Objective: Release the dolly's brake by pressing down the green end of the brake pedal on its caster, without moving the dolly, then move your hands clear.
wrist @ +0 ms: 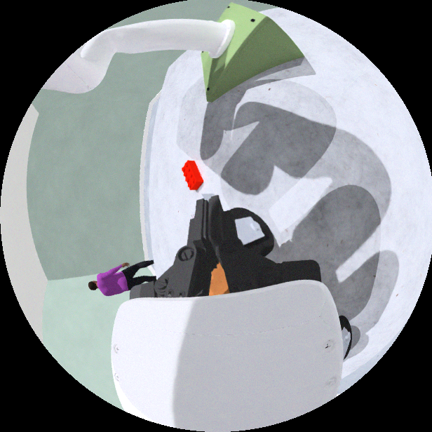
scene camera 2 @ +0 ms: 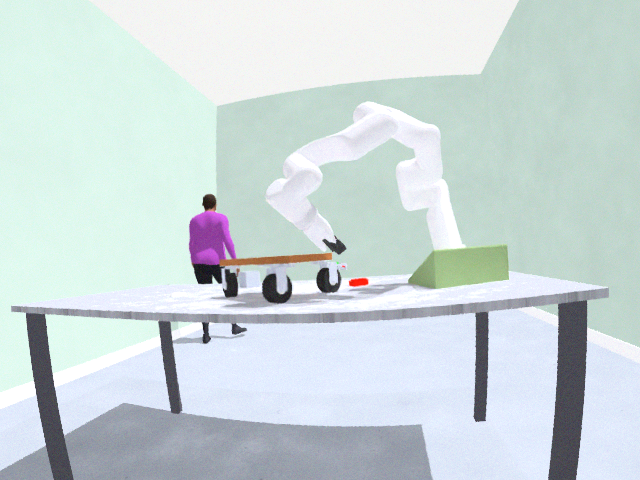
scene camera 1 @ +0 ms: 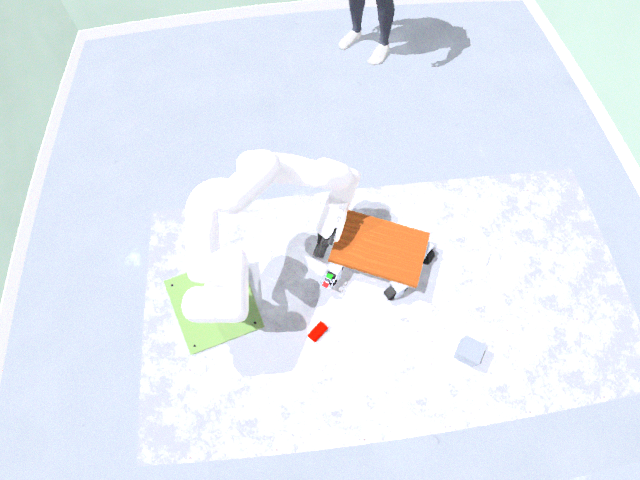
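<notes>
The dolly has an orange wooden deck [scene camera 1: 382,248] [scene camera 2: 279,258] [wrist: 218,281] and black caster wheels. The brake pedal stands out from the caster at the deck's end nearest the robot base. Its green end [scene camera 1: 330,275] is next to the deck, and its red end [scene camera 1: 325,284] [scene camera 2: 343,266] points outward. My gripper [scene camera 1: 319,253] [scene camera 2: 339,248] [wrist: 212,211] is shut and empty. In the second scene view it hangs above deck height at the deck's end, apart from the pedal. The pedal does not show in the wrist view.
A red brick [scene camera 1: 317,331] [scene camera 2: 358,282] [wrist: 192,175] lies on the table [scene camera 2: 310,315] near the pedal. A pale block [scene camera 1: 470,350] [scene camera 2: 249,279] stands farther off. The green base wedge [scene camera 1: 227,335] [scene camera 2: 470,266] [wrist: 260,50] carries the arm. A person [scene camera 2: 209,237] [wrist: 112,282] stands beyond the table.
</notes>
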